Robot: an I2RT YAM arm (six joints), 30 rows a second.
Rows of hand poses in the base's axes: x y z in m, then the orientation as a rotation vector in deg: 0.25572, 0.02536, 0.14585, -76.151, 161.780, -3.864; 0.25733, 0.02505, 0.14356, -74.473, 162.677, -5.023; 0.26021, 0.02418, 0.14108, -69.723, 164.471, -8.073; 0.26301, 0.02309, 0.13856, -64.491, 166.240, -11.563; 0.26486, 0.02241, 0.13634, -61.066, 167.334, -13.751; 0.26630, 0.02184, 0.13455, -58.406, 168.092, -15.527; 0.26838, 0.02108, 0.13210, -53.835, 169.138, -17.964; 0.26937, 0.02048, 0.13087, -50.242, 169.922, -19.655; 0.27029, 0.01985, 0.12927, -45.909, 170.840, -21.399; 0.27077, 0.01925, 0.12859, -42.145, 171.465, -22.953; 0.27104, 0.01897, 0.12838, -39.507, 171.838, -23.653
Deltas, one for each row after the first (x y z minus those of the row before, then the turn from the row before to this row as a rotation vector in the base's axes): 0.00161, -0.00031, -0.00229, -0.705, -0.211, -1.227; 0.00288, -0.00087, -0.00248, -1.650, -1.035, -3.258; 0.00280, -0.00109, -0.00252, -1.920, -1.137, -3.546; 0.00185, -0.00068, -0.00222, -1.225, -0.666, -2.311; 0.00144, -0.00057, -0.00179, -0.999, -0.545, -1.775; 0.00208, -0.00076, -0.00245, -1.308, -0.965, -2.982; 0.00099, -0.00060, -0.00123, -0.910, -0.671, -2.344; 0.00092, -0.00063, -0.00160, -0.937, -0.700, -2.829; 0.00048, -0.00060, -0.00068, -0.837, -0.672, -2.425; 0.00027, -0.00028, -0.00021, -0.338, -0.468, -1.681
